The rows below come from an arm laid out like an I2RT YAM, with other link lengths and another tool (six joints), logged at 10 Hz.
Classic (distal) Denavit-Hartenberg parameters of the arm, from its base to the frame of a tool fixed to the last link. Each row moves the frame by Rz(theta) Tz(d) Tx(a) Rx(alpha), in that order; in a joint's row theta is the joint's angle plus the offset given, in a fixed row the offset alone. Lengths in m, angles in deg.
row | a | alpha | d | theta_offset
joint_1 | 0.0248 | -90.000 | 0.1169 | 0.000
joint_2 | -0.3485 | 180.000 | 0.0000 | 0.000
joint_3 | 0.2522 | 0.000 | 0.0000 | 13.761
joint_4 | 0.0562 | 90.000 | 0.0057 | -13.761
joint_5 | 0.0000 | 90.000 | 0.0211 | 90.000
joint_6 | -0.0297 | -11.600 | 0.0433 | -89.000
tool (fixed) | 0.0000 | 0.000 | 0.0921 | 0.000
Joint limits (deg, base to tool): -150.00..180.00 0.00..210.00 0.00..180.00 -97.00..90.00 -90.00..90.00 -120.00..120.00
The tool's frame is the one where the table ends.
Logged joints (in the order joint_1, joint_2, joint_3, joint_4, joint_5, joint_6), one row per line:
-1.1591 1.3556 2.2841 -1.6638 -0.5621 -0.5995
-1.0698 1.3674 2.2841 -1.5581 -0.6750 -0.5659
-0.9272 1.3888 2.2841 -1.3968 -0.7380 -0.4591
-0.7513 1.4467 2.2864 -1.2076 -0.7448 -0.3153
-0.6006 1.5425 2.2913 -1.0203 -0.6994 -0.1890
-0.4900 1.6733 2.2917 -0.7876 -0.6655 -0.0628
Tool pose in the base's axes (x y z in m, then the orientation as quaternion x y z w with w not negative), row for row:
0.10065 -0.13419 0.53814 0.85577 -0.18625 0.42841 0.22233
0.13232 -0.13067 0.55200 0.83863 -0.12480 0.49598 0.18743
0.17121 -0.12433 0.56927 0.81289 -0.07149 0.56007 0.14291
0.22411 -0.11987 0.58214 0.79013 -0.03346 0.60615 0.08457
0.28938 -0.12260 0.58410 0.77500 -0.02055 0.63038 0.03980
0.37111 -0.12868 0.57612 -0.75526 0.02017 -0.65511 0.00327
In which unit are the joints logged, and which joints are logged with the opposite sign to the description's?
The joints are logged in radians. Opposite sign: none.
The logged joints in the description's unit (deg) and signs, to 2 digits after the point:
-66.41 77.67 130.87 -95.33 -32.21 -34.35
-61.30 78.35 130.87 -89.27 -38.67 -32.42
-53.12 79.57 130.87 -80.03 -42.28 -26.30
-43.05 82.89 131.00 -69.19 -42.67 -18.07
-34.41 88.38 131.28 -58.46 -40.07 -10.83
-28.07 95.87 131.30 -45.13 -38.13 -3.60

